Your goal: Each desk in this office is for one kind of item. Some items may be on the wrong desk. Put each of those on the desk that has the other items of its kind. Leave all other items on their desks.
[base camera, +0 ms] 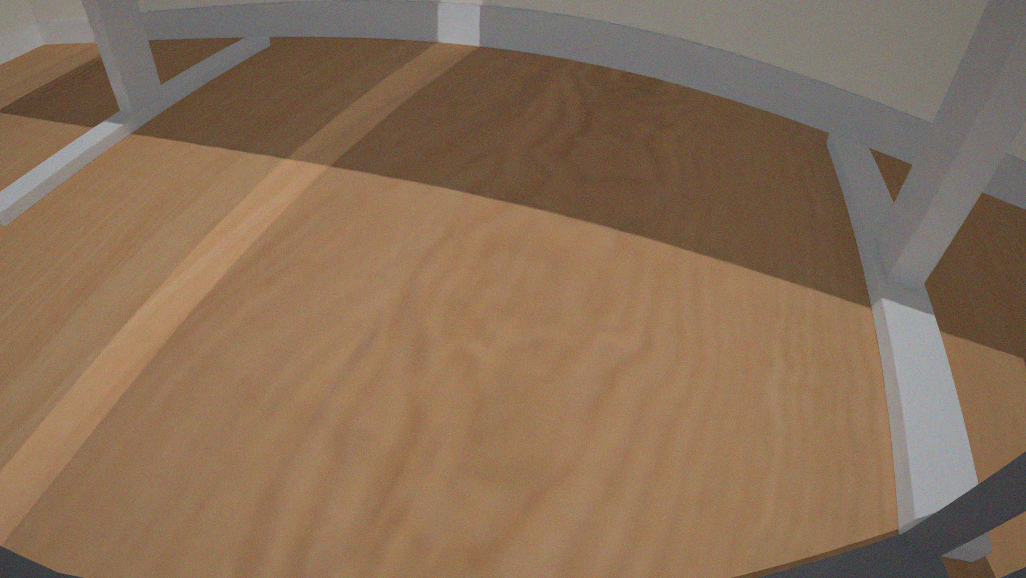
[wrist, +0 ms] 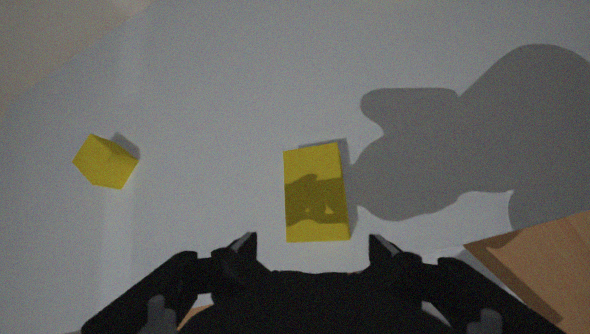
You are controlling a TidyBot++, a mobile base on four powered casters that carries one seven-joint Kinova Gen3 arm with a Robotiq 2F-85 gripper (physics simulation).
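Places are measured from the arm's base along level axes (x right, y ahead, z up), in millimetres.
Pixels of known places: gripper, fingertip midpoint: (wrist: 311, 246).
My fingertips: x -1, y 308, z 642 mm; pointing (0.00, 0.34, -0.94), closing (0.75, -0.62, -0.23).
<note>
Behind a point stands the place of what it marks.
In the wrist view a yellow block (wrist: 316, 192) @[x 27, y 348, z 599 mm] with a rectangular top lies on a light grey desk top (wrist: 215, 100) @[x -4, y 608, z 554 mm], just beyond the fingertips. A smaller yellow block (wrist: 106, 162) @[x -209, y 626, z 598 mm] lies on the same desk to the left, turned at an angle. My gripper (wrist: 311, 246) @[x -1, y 308, z 642 mm] is open and empty, above the desk, with its fingers apart on either side of the near end of the larger block. Part of the arm's shadow falls across the larger block.
The wooden floor (wrist: 555, 270) @[x 546, y -359, z -396 mm] shows past the desk's edge at the lower right of the wrist view. In the base camera view a white desk leg foot (base camera: 926, 402) @[x 409, y 273, z -371 mm] stands at the right and another foot (base camera: 64, 161) @[x -698, y 766, z -371 mm] at the left. A grey skirting board (base camera: 610, 53) @[x 249, y 1018, z -367 mm] runs behind.
</note>
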